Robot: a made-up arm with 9 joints. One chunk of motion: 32 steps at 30 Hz.
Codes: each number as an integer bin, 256 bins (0 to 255) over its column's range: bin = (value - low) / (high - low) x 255, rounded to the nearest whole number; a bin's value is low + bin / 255 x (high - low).
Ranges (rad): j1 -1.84..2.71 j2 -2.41..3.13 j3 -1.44..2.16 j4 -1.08..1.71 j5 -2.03..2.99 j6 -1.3..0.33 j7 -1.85..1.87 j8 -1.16..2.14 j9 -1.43..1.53
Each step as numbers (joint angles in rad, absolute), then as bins.
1 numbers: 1.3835 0.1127 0.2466 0.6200 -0.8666 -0.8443 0.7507 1.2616 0.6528
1 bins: 181 116 119 155 59 71 178 187 179
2 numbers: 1.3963 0.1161 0.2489 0.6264 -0.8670 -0.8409 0.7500 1.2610 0.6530
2 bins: 181 116 120 156 59 72 178 187 179
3 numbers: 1.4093 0.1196 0.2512 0.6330 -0.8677 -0.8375 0.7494 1.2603 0.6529
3 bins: 182 116 120 157 59 72 178 187 179
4 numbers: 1.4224 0.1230 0.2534 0.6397 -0.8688 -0.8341 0.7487 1.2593 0.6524
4 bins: 183 117 120 157 59 73 178 187 179
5 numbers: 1.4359 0.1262 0.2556 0.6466 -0.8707 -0.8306 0.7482 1.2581 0.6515
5 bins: 184 117 120 158 59 73 178 187 179
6 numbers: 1.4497 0.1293 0.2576 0.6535 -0.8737 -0.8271 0.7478 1.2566 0.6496
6 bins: 184 117 120 158 59 74 178 187 179
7 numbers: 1.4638 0.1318 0.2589 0.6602 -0.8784 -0.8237 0.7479 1.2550 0.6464
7 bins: 185 117 120 159 58 75 178 187 179
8 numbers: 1.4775 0.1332 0.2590 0.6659 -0.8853 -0.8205 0.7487 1.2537 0.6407
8 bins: 186 117 120 160 58 75 178 187 178
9 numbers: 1.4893 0.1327 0.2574 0.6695 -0.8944 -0.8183 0.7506 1.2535 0.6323
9 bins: 187 117 120 160 58 75 178 186 178
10 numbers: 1.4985 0.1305 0.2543 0.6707 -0.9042 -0.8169 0.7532 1.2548 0.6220
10 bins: 187 117 120 160 57 76 178 187 177
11 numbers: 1.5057 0.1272 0.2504 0.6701 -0.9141 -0.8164 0.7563 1.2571 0.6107
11 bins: 188 117 120 160 57 76 179 187 176
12 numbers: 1.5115 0.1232 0.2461 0.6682 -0.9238 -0.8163 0.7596 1.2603 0.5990
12 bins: 188 117 119 160 56 76 179 187 175
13 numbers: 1.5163 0.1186 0.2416 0.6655 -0.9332 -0.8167 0.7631 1.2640 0.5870
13 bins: 188 116 119 160 56 76 179 187 174
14 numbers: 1.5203 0.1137 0.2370 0.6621 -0.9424 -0.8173 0.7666 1.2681 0.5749
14 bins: 188 116 119 159 55 76 179 188 173
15 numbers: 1.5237 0.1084 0.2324 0.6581 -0.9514 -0.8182 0.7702 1.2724 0.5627
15 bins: 189 116 118 159 55 75 180 188 172
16 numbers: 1.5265 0.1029 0.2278 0.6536 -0.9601 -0.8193 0.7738 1.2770 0.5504
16 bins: 189 116 118 158 54 75 180 188 171
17 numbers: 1.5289 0.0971 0.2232 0.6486 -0.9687 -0.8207 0.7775 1.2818 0.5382
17 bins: 189 115 118 158 54 75 180 189 170
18 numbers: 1.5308 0.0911 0.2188 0.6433 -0.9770 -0.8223 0.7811 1.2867 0.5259
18 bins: 189 115 117 158 53 75 180 189 168
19 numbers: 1.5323 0.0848 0.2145 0.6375 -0.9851 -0.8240 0.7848 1.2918 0.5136
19 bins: 189 115 117 157 53 74 181 189 167
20 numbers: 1.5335 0.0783 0.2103 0.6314 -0.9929 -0.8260 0.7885 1.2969 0.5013
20 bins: 189 115 117 156 53 74 181 190 166
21 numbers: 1.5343 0.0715 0.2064 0.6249 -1.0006 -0.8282 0.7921 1.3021 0.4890
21 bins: 189 114 117 156 52 74 181 190 165
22 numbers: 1.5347 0.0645 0.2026 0.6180 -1.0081 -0.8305 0.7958 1.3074 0.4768
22 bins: 189 114 116 155 52 73 181 191 164
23 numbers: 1.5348 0.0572 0.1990 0.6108 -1.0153 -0.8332 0.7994 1.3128 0.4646
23 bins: 189 114 116 155 52 73 182 191 163
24 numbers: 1.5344 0.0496 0.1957 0.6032 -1.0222 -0.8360 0.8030 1.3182 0.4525
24 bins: 189 113 116 154 51 73 182 191 162
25 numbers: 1.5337 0.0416 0.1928 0.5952 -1.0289 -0.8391 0.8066 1.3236 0.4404
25 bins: 189 113 116 153 51 72 182 192 161
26 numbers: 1.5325 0.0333 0.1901 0.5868 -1.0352 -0.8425 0.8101 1.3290 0.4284
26 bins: 189 112 115 152 51 72 182 192 160
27 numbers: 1.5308 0.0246 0.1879 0.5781 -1.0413 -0.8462 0.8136 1.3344 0.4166
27 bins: 189 112 115 152 50 71 183 193 159
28 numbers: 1.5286 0.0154 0.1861 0.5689 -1.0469 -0.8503 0.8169 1.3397 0.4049
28 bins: 189 112 115 151 50 70 183 193 158
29 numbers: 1.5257 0.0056 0.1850 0.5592 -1.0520 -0.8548 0.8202 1.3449 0.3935
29 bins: 189 111 115 150 50 70 183 194 157
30 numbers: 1.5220 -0.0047 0.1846 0.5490 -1.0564 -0.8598 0.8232 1.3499 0.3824
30 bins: 188 111 115 149 49 69 183 194 156
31 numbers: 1.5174 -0.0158 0.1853 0.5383 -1.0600 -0.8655 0.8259 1.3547 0.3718
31 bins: 188 110 115 148 49 68 183 194 155
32 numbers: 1.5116 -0.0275 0.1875 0.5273 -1.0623 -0.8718 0.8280 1.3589 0.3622
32 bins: 188 110 115 147 49 67 184 195 154
